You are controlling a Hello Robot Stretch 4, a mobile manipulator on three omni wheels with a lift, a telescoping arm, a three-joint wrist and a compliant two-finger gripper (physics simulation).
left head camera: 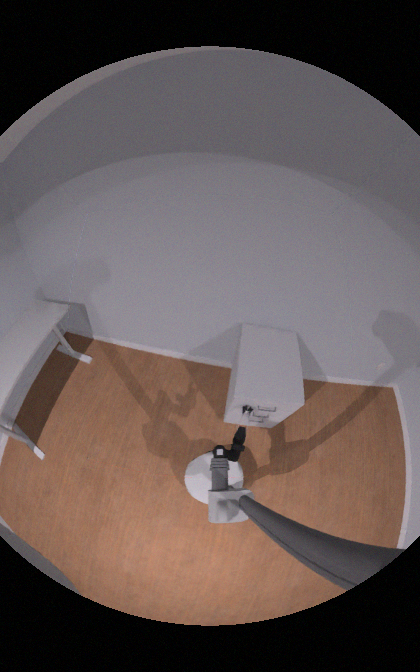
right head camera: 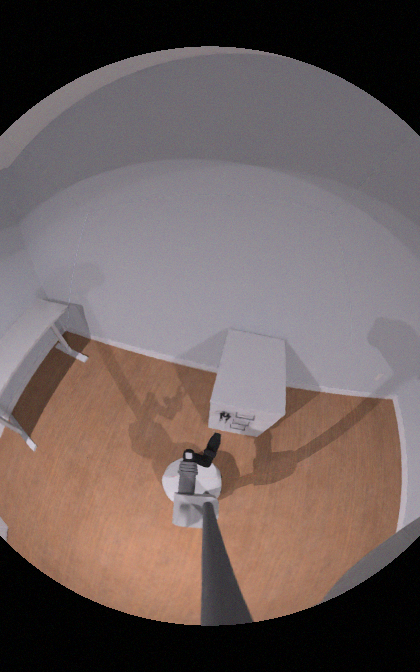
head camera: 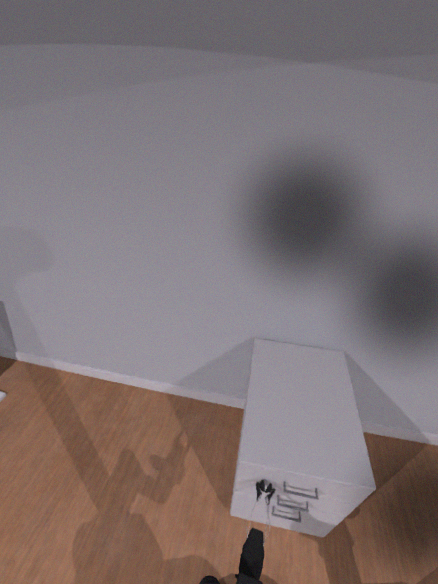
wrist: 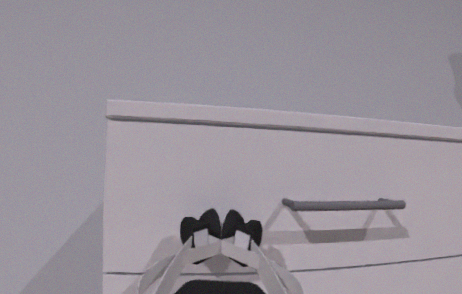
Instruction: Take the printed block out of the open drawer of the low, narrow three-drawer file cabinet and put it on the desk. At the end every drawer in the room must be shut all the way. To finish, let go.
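The low file cabinet [head camera: 302, 410] [left head camera: 270, 360] [right head camera: 252, 370] stands against the wall. Its three drawer fronts look flush, with no gap showing at the top drawer [wrist: 165, 170]. My gripper [head camera: 265, 492] [left head camera: 247, 410] [right head camera: 225, 416] [wrist: 221, 226] is shut, its fingertips together and nothing between them. It is at the top drawer front, left of the grey handle [wrist: 350, 205] [head camera: 300, 491]; whether it touches the front I cannot tell. The desk [left head camera: 30, 340] [right head camera: 27, 340] is at the far left, partly cut off. The printed block does not show in any view.
The wall [head camera: 150, 250] is behind the cabinet. The wood floor [head camera: 75, 465] [left head camera: 120, 540] runs between the desk and the cabinet. Desk feet [left head camera: 75, 355] [right head camera: 74, 354] stand on the floor at the left. My round white base [left head camera: 197, 480] [right head camera: 172, 480] is in front of the cabinet.
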